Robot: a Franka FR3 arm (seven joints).
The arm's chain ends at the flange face. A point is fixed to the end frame.
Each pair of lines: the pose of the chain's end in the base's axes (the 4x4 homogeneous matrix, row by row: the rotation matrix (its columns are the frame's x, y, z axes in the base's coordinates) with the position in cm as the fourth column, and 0 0 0 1 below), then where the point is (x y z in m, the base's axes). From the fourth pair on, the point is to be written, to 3 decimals.
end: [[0.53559, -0.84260, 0.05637, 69.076], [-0.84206, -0.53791, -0.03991, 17.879], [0.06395, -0.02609, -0.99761, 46.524], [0, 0, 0, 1]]
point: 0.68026 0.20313 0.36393
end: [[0.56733, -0.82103, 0.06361, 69.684], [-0.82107, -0.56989, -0.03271, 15.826], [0.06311, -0.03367, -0.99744, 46.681], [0, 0, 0, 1]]
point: 0.68599 0.18268 0.36556
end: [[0.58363, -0.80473, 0.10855, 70.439], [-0.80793, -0.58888, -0.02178, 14.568], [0.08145, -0.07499, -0.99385, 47.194], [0, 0, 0, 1]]
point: 0.69745 0.17079 0.37052
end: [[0.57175, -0.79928, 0.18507, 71.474], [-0.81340, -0.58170, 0.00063, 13.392], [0.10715, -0.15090, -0.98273, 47.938], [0, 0, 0, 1]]
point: 0.716 0.161 0.378
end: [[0.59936, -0.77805, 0.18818, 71.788], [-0.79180, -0.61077, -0.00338, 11.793], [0.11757, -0.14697, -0.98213, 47.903], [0, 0, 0, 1]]
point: 0.718 0.144 0.378
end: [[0.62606, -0.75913, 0.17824, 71.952], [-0.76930, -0.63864, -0.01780, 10.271], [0.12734, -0.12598, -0.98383, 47.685], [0, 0, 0, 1]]
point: 0.718 0.127 0.375
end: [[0.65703, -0.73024, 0.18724, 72.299], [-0.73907, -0.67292, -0.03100, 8.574], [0.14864, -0.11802, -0.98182, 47.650], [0, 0, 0, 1]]
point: 0.721 0.108 0.374
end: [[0.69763, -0.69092, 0.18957, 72.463], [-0.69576, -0.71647, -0.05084, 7.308], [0.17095, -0.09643, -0.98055, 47.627], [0, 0, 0, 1]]
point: 0.722 0.092 0.373
